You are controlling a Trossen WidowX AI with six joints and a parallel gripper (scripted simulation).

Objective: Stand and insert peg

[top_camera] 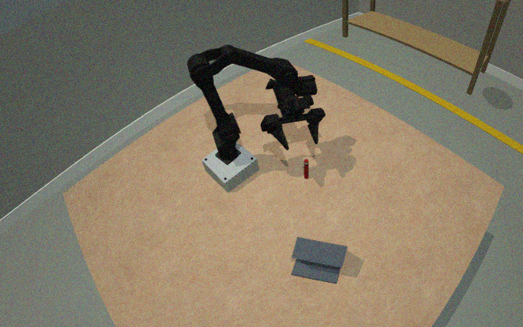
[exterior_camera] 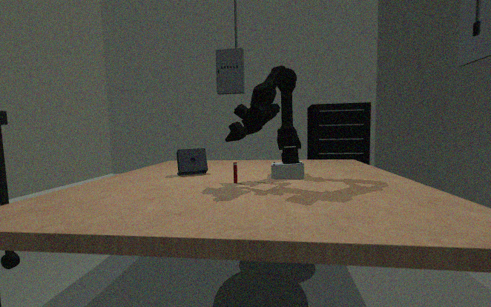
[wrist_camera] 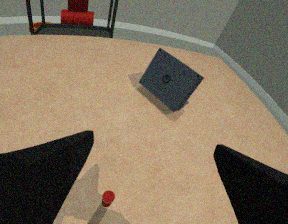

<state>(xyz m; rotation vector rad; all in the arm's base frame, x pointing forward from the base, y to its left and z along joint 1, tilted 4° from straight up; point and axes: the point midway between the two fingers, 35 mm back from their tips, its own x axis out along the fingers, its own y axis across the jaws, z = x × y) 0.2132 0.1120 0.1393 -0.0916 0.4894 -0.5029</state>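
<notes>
My gripper tip is 1 cm past the red peg, 3 cm to the right of it and 12 cm above it. From my gripper tip the other things lie so: grey sloped panel: 21 cm ahead, 18 cm to the right, 11 cm below.
</notes>
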